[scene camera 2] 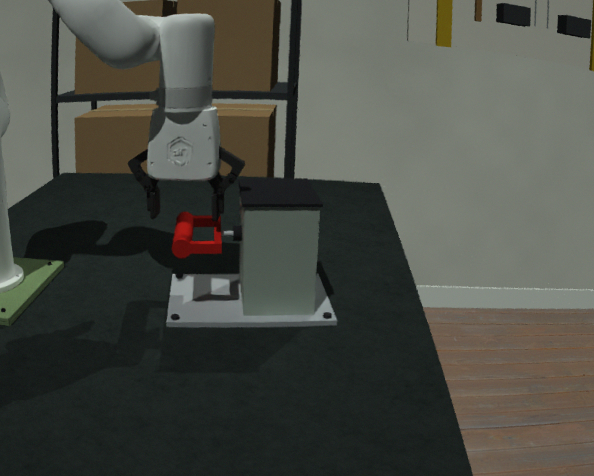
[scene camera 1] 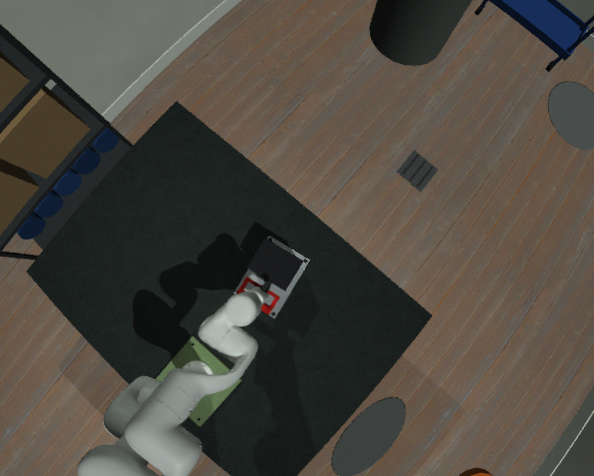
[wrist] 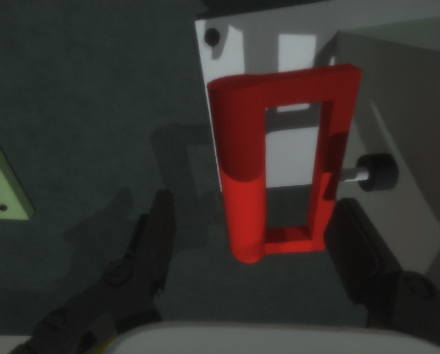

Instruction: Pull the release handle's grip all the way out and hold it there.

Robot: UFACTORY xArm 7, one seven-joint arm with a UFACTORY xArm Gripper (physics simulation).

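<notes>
The release handle's red grip [scene camera 1: 268, 309] [scene camera 2: 183, 235] [wrist: 242, 200] is a rectangular loop with a thick round outer bar. A short metal rod [scene camera 2: 228, 233] [wrist: 354, 174] joins it to the side of the pale housing [scene camera 2: 280, 260] [wrist: 410, 125] with a black top. My gripper [scene camera 2: 185, 216] [wrist: 252, 213] is open, points down and holds nothing. In the second scene view its fingertips are about level with the loop's top; one is left of the round bar, the other overlaps the loop's inner side. Whether that finger touches is unclear. The arm hides part of the grip in the first scene view.
The housing stands on a light base plate [scene camera 2: 210, 318] [wrist: 227, 55] bolted to the dark mat [scene camera 1: 350, 305] [scene camera 2: 350, 400]. The arm's green mounting plate [scene camera 1: 200, 417] [scene camera 2: 35, 280] lies on the arm's side of the handle. A shelf rack [scene camera 2: 292, 130] with cardboard boxes stands behind.
</notes>
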